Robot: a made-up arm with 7 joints.
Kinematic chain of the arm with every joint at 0, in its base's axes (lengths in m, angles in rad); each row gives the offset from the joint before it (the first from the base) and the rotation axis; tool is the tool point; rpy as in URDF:
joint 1: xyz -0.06 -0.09 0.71 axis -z
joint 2: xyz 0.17 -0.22 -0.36 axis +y
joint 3: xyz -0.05 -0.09 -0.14 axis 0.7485 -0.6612 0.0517
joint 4: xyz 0.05 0 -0.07 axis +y
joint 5: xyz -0.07 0 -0.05 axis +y
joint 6: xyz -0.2 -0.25 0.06 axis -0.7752 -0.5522 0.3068
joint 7: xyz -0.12 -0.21 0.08 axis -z
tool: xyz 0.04 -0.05 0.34 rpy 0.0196 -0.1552 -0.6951
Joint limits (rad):
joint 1: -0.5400..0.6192
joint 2: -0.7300..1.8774
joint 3: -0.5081..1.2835
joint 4: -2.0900..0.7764
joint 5: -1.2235..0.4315
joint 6: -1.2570..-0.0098
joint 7: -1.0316..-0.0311
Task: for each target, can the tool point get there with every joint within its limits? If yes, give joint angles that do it. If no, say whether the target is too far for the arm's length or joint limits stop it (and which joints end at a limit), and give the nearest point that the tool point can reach.
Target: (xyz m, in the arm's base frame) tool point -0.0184 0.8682 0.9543
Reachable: no: joint limits stop it (at a limit: joint 1, joint 2, joint 3, joint 5, joint 6, joint 7) | nearest point -0.6955 0.2119 0.5359 | short by 1.032 m
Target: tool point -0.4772 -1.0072 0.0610
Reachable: yes | joints 0.2289 0.2827 0.3603 -0.2004 -0.1137 -0.9918 -0.6624
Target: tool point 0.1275 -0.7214 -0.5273
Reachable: yes | joints 0.1086 0.0796 0.5145 -1.6602 -0.7069 -0.3036 -0.7507
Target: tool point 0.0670 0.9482 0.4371
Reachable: no: joint limits stop it (at a limit: joint 1, joint 2, joint 3, joint 5, joint 6, joint 7) | nearest point 0.8378 0.3758 0.1958 | short by 0.990 m
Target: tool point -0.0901 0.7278 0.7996
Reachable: no: joint limits stop it (at a limit: joint 1, joint 2, joint 3, joint 5, joint 6, joint 7) | nearest point -0.6899 0.2267 0.5016 | short by 0.836 m
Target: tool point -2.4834 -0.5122 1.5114
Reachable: no: too far | nearest point -0.9945 -0.4459 0.7534 | short by 1.672 m
